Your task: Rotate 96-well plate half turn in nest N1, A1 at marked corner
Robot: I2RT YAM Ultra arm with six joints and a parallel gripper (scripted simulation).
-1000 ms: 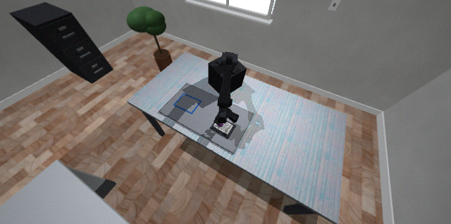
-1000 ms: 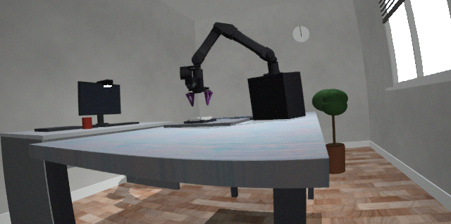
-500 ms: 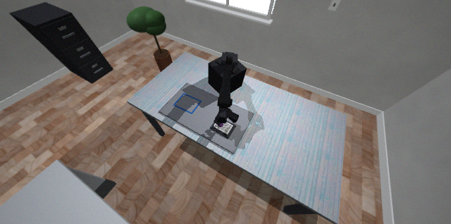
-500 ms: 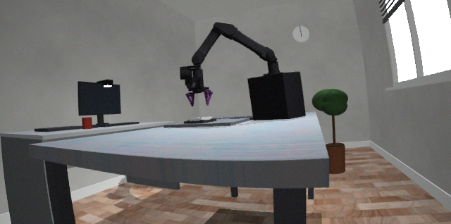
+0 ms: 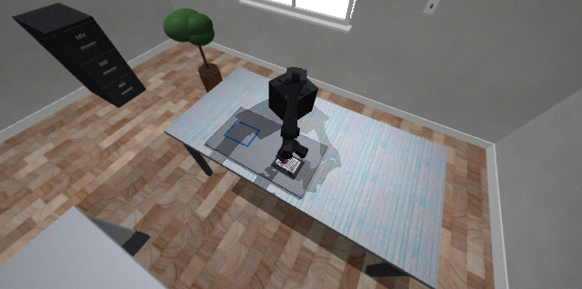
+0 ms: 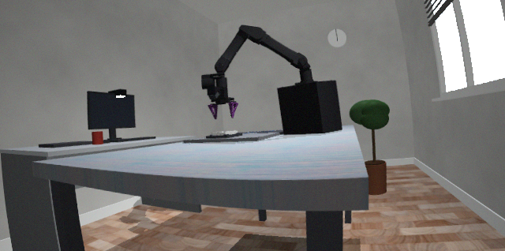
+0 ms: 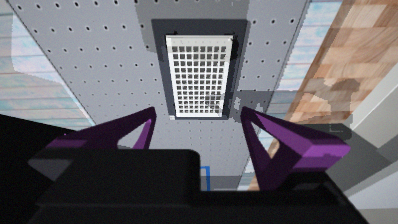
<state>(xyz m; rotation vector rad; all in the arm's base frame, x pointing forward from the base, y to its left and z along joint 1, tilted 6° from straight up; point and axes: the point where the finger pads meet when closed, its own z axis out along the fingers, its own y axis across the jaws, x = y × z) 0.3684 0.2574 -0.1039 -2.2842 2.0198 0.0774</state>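
Now: the white 96-well plate 80 mm below my hand. Round my hand: dark plate nest N1 (90 mm below).
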